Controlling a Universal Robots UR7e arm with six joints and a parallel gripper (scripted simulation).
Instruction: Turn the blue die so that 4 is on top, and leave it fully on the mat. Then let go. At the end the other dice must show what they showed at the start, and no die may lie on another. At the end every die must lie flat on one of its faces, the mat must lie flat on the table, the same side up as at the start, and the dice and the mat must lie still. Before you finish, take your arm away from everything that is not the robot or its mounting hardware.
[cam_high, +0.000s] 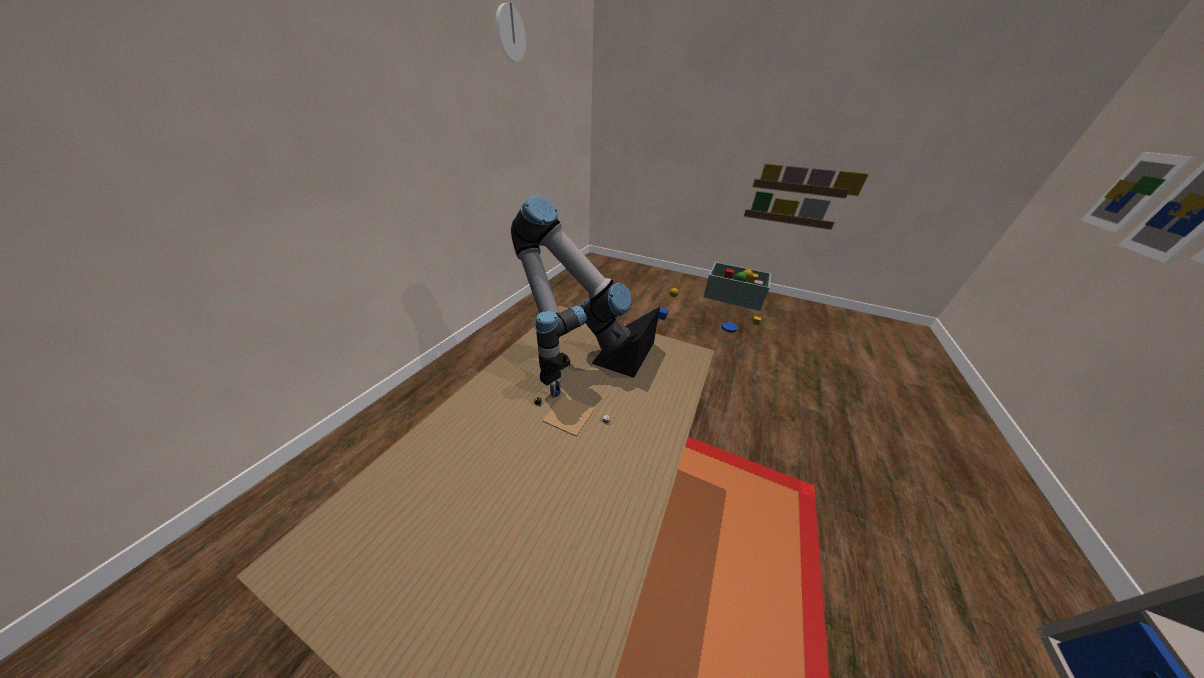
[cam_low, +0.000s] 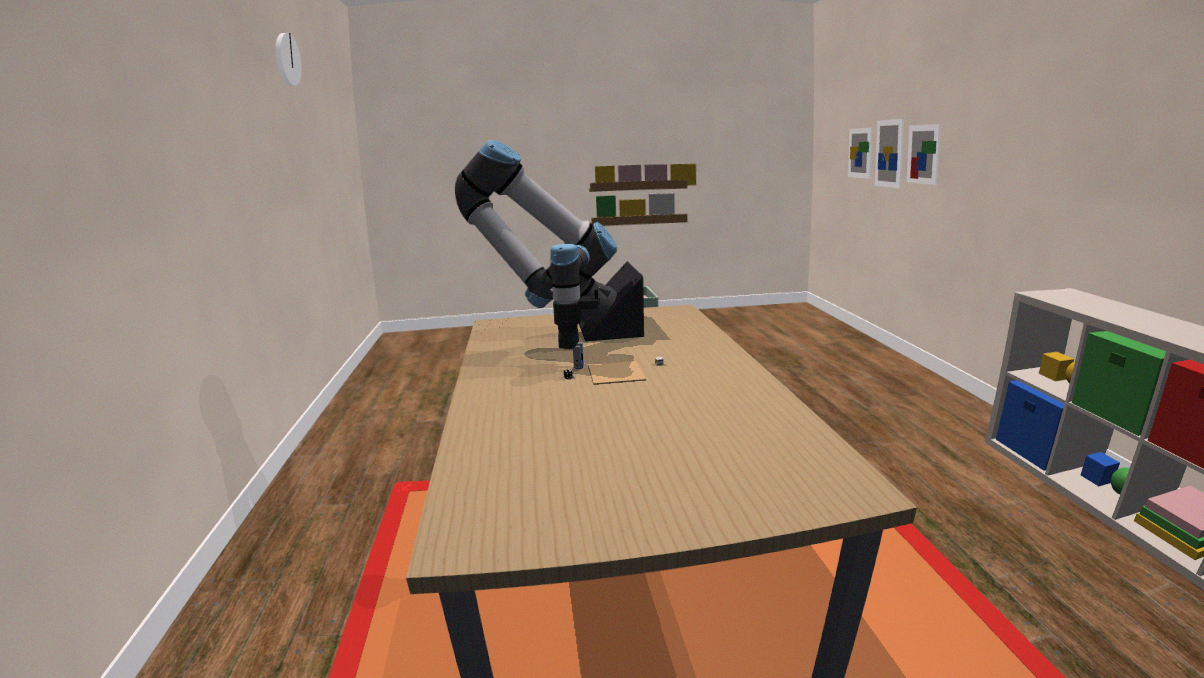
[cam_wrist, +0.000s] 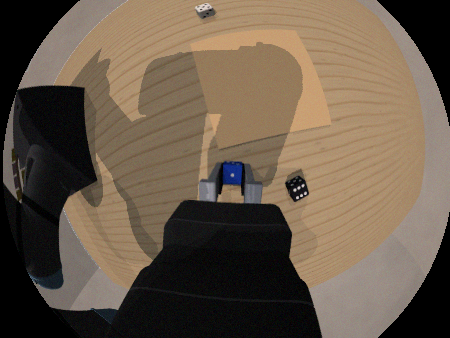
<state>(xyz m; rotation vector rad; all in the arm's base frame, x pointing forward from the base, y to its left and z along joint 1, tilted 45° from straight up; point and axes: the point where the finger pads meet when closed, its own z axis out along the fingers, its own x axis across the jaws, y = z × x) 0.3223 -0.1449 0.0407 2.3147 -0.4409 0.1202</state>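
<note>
Now: the blue die 1 cm below my hand. From my hand the other things lie so: tan mat: 7 cm ahead, 9 cm to the left, 2 cm below; then white die: 4 cm ahead, 23 cm to the left, 1 cm below; then black die: 6 cm ahead, 4 cm to the right, 1 cm below.
</note>
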